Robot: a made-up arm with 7 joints. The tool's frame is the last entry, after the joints.
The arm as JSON. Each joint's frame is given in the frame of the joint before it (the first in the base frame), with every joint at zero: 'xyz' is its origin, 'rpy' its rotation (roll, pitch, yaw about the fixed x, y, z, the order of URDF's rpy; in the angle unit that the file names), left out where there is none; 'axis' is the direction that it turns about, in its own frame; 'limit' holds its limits. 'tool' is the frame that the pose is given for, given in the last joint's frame.
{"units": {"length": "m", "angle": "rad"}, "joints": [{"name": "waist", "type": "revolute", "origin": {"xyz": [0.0, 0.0, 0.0]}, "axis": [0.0, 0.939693, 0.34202], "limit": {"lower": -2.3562, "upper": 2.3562}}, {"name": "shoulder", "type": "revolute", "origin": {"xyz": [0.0, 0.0, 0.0]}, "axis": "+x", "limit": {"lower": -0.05, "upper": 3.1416}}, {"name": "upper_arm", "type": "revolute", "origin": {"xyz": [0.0, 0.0, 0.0]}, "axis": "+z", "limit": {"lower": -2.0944, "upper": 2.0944}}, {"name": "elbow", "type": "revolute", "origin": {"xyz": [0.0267, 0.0, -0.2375]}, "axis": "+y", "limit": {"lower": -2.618, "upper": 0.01}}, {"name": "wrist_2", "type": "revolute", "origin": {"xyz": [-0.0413, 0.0, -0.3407]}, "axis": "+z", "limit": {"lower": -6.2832, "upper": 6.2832}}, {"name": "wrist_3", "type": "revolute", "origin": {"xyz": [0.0, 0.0, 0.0]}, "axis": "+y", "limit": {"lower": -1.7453, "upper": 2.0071}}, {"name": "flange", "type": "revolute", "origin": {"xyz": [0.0, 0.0, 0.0]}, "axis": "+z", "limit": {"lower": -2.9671, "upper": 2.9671}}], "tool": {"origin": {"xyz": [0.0, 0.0, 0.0]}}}
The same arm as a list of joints. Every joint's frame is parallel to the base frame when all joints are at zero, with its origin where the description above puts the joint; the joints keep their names.
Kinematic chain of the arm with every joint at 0, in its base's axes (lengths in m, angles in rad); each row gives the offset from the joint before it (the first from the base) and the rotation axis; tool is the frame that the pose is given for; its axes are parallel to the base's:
waist: xyz 0 0 0 axis 0 0.9397 0.342
shoulder: xyz 0 0 0 axis +x
upper_arm: xyz 0 0 0 axis +z
elbow: xyz 0.0267 0 -0.2375 axis +y
wrist_2: xyz -0.0413 0 -0.3407 axis +z
wrist_3: xyz 0 0 0 axis +y
flange: xyz 0 0 0 axis +z
tool: xyz 0 0 0
Joint limits (rad, base to tool): -2.3562..2.3562 -0.05..3.1416 -2.0944..2.0944 -2.618..0.01 -6.2832..6.2832 -1.7453..2.0071 -2.9671..2.9671

